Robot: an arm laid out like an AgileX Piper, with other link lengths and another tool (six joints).
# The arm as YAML. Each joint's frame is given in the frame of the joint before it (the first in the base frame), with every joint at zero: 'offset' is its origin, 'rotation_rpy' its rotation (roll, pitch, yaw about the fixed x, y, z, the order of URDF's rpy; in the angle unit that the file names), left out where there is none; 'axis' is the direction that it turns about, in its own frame. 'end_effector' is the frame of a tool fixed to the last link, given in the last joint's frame.
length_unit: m
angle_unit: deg
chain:
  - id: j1
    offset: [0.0, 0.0, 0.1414]
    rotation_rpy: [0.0, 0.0, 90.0]
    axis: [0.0, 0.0, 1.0]
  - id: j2
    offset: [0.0, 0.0, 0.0]
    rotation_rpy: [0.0, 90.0, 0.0]
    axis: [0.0, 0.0, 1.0]
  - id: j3
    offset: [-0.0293, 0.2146, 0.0]
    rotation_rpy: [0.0, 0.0, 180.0]
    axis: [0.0, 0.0, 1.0]
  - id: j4
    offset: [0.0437, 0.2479, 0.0]
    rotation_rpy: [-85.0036, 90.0, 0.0]
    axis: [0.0, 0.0, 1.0]
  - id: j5
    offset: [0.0, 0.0, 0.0]
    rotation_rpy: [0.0, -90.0, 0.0]
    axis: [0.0, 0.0, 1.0]
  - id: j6
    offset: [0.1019, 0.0, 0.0]
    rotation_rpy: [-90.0, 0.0, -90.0]
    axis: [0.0, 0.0, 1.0]
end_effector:
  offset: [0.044, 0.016, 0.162]
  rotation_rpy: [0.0, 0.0, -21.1]
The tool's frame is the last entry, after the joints.
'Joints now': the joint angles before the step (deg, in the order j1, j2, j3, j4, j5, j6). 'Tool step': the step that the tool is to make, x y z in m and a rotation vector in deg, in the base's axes. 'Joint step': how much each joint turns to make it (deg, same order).
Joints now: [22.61 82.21 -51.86 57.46 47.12 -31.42]
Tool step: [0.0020 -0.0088 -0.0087 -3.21 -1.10 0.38]
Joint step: [-0.01 0.00 -0.01 -3.99 -0.78 1.11]
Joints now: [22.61 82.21 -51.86 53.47 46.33 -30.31]
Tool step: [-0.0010 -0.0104 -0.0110 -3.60 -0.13 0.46]
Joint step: [0.00 0.01 0.00 -4.79 -0.01 2.24]
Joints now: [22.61 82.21 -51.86 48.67 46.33 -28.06]
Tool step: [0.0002 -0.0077 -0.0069 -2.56 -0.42 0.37]
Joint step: [0.01 -0.01 0.02 -3.34 -0.15 1.31]
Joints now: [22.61 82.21 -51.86 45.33 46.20 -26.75]
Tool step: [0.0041 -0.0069 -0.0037 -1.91 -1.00 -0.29]
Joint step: [0.00 -0.02 0.01 -2.52 -0.95 1.01]
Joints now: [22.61 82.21 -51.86 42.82 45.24 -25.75]
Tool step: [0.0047 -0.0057 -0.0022 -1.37 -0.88 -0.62]
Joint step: [0.00 0.01 -0.01 -1.93 -1.05 1.05]
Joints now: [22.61 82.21 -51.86 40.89 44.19 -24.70]
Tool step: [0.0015 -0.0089 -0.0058 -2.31 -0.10 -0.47]
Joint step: [-0.01 -0.02 0.02 -3.36 -0.24 2.22]
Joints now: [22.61 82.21 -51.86 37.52 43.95 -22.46]
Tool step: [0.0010 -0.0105 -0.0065 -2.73 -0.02 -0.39]
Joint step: [-0.01 -0.01 0.00 -3.95 0.02 2.55]
